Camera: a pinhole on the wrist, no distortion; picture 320 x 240 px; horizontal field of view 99.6 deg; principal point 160.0 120.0 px. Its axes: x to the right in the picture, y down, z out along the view. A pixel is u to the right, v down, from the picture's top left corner.
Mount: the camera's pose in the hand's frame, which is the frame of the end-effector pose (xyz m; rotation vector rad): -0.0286 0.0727 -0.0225 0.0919 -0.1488 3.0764
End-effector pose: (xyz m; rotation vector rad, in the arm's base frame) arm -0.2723 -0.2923 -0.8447 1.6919 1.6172 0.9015
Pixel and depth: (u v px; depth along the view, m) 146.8 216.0 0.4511
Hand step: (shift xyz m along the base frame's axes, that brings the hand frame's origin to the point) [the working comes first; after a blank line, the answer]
In the camera's frame: -0.0440 0.3203 0.4511

0.1547 0.0443 -0.4628
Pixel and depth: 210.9 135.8 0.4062
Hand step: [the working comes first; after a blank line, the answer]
In the camera's frame: 0.1529 0.0475 0.4062

0.3107 -0.1530 -0.2347
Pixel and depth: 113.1 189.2 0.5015
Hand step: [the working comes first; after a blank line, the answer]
In the camera's frame: -0.1740 0.2567 0.5015

0.2253 0.1785 -0.4410
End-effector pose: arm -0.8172 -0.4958 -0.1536 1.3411 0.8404 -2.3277
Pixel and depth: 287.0 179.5 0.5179
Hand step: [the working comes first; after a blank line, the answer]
In the camera's frame: 0.4865 0.2279 0.5179

-0.1804 -0.1864 0.6806
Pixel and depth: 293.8 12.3 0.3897
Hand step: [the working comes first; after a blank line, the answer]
In the camera's frame: 0.3856 -0.3104 0.3897

0.1048 -0.5515 0.3615
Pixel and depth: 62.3 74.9 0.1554
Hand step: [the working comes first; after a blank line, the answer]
In the camera's frame: -0.1123 -0.0518 0.1554

-0.0797 -0.1605 -0.0660
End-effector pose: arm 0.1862 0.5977 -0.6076 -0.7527 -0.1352 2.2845
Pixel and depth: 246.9 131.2 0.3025
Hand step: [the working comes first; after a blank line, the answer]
In the camera's frame: 0.1944 0.0251 0.3025

-0.0586 -0.1256 0.3275
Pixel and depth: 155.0 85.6 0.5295
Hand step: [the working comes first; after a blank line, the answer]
In the camera's frame: -0.0196 -0.1347 0.5295

-0.3949 -0.0339 0.3642
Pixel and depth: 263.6 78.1 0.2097
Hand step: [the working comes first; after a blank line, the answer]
In the camera's frame: 0.1607 -0.0650 0.2097

-0.0889 -0.1843 0.2113
